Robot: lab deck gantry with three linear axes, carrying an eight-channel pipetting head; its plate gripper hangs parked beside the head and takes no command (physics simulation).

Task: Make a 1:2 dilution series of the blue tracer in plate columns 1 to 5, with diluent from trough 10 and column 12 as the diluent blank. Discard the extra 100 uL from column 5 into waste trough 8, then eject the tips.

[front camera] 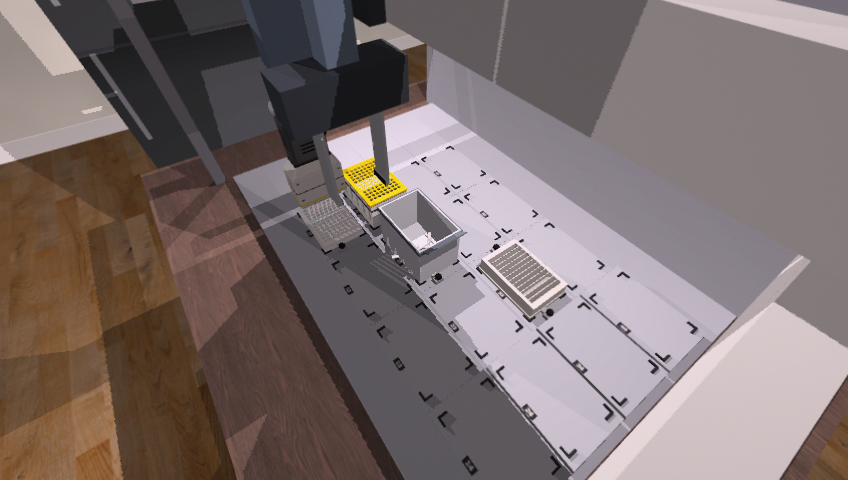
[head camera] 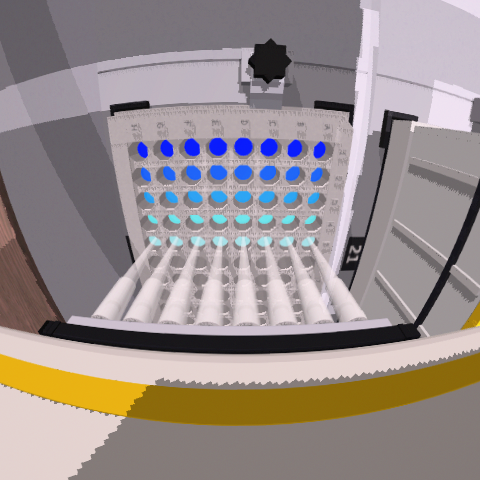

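Observation:
The plate (front camera: pixel 345 236) (head camera: pixel 121 150) has five filled columns in the head view, fading from dark blue wells (head camera: pixel 243 146) at the top to pale cyan wells (head camera: pixel 242 241). The columns beyond look uncoloured, and column 12 cannot be made out. Eight tips (head camera: pixel 245 300) are on the pipetting head (front camera: pixel 315 178), their ends at the pale fifth column. No blue shows in them; their exact depth is unclear. The trough block (front camera: pixel 544 297) stands apart to the right; its liquids cannot be made out. My parked gripper (front camera: pixel 360 189) is open, its two fingers apart with nothing held.
The yellow tip rack (front camera: pixel 395 189) stands beside the plate. A tall open grey bin (front camera: pixel 440 258) with white tips inside stands between the rack and the trough block. A black knob (head camera: pixel 270 61) sits beyond the plate's edge. A wall runs along the deck's back side.

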